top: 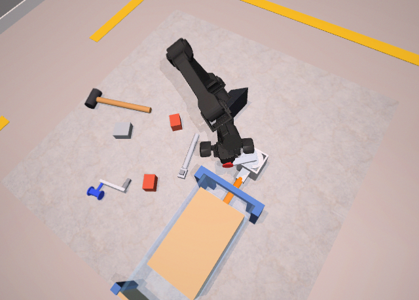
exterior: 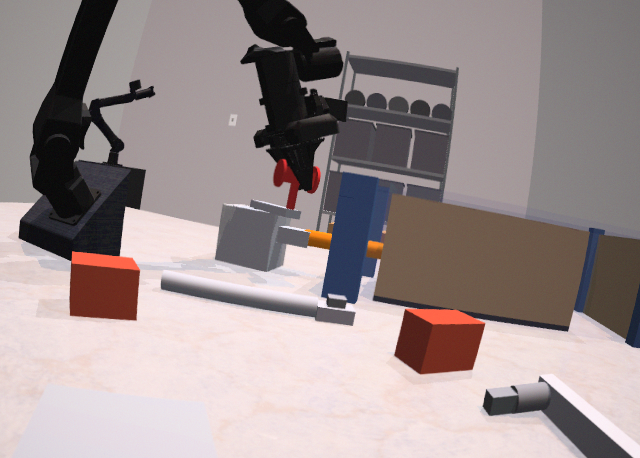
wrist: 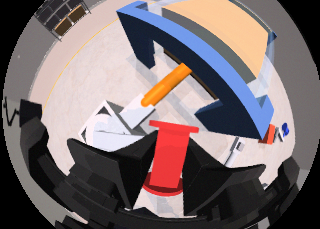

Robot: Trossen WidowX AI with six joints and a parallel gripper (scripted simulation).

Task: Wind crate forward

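The crank handle lies 4 cm behind my gripper tip, 1 cm to the left of it and 3 cm below it. The rest, counted from my gripper tip: frame 7 cm ahead, 7 cm to the left, 3 cm below; red knob 1 cm behind, 1 cm to the right; grey winch 11 cm behind, 4 cm to the left, 10 cm below.
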